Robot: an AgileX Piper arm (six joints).
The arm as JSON. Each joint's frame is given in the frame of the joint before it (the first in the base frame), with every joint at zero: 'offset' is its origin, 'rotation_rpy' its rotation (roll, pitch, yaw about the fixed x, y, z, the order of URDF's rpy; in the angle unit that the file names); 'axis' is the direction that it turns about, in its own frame. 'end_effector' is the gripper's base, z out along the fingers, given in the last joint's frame.
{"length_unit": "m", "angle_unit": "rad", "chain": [
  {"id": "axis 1", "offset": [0.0, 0.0, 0.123], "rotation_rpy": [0.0, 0.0, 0.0], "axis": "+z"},
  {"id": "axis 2", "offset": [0.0, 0.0, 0.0], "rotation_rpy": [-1.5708, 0.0, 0.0], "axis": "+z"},
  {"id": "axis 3", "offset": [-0.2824, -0.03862, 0.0], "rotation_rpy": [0.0, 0.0, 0.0], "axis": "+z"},
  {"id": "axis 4", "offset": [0.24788, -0.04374, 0.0], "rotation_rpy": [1.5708, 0.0, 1.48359], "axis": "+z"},
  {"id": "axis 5", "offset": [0.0, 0.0, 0.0], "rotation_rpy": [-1.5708, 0.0, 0.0], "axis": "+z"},
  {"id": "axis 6", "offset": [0.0, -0.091, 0.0], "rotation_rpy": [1.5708, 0.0, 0.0], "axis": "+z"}
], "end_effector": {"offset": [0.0, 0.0, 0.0], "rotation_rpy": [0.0, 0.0, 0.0]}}
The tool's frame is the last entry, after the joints.
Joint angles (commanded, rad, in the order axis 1, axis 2, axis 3, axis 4, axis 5, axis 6), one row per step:
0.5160, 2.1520, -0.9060, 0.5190, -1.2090, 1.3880
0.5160, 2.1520, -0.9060, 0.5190, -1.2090, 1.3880
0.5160, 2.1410, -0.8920, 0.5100, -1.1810, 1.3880
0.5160, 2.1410, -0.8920, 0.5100, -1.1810, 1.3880
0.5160, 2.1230, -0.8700, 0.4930, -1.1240, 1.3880
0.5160, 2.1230, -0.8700, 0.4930, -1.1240, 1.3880
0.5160, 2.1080, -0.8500, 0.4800, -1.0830, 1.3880
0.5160, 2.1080, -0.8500, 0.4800, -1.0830, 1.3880
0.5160, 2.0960, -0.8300, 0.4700, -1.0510, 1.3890
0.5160, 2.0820, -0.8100, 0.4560, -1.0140, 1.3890
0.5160, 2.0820, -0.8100, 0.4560, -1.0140, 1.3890
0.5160, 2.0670, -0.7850, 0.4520, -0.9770, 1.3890
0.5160, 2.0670, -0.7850, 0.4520, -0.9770, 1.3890
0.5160, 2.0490, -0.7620, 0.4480, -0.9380, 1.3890
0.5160, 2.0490, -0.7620, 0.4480, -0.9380, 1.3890
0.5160, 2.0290, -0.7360, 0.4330, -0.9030, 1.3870
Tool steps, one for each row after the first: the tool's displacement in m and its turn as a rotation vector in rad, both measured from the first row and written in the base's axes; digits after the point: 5 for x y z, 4 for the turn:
0.00000, 0.00000, 0.00000, 0.0000, 0.0000, 0.0000
-0.00273, -0.00026, -0.00090, -0.0056, 0.0283, 0.0138
-0.00273, -0.00026, -0.00090, -0.0056, 0.0283, 0.0138
-0.00735, -0.00029, -0.00323, -0.0162, 0.0843, 0.0402
-0.00735, -0.00029, -0.00323, -0.0162, 0.0843, 0.0402
-0.01175, -0.00081, -0.00499, -0.0256, 0.1264, 0.0596
-0.01175, -0.00081, -0.00499, -0.0256, 0.1264, 0.0596
-0.01626, -0.00181, -0.00717, -0.0341, 0.1631, 0.0743
-0.02102, -0.00250, -0.00900, -0.0448, 0.2021, 0.0933
-0.02102, -0.00250, -0.00900, -0.0448, 0.2021, 0.0933
-0.02698, -0.00464, -0.01159, -0.0533, 0.2466, 0.1031
-0.02698, -0.00464, -0.01159, -0.0533, 0.2466, 0.1031
-0.03272, -0.00657, -0.01289, -0.0597, 0.2887, 0.1133
-0.03272, -0.00657, -0.01289, -0.0597, 0.2887, 0.1133
-0.03926, -0.00821, -0.01363, -0.0735, 0.3255, 0.1324

